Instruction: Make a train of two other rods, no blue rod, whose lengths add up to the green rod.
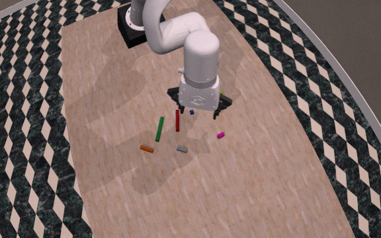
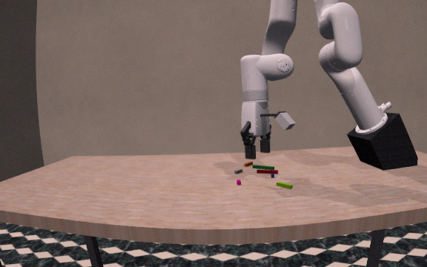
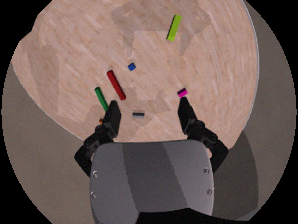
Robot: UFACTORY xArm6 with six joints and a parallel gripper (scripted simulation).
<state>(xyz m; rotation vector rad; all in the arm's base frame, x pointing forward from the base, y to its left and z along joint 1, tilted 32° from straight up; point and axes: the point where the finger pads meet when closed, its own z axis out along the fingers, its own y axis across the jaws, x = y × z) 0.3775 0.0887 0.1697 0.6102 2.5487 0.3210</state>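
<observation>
Right now my hand is 8 cm above the grey rod, 7 cm to the left of it and 7 cm short of it. From my hand the other things lie so: small blue rod: 8 cm below, 4 cm behind, 1 cm to the right; then red rod: 8 cm below, 6 cm to the right, 3 cm behind; then magenta rod: 8 cm below, 5 cm to the left, 5 cm ahead.
</observation>
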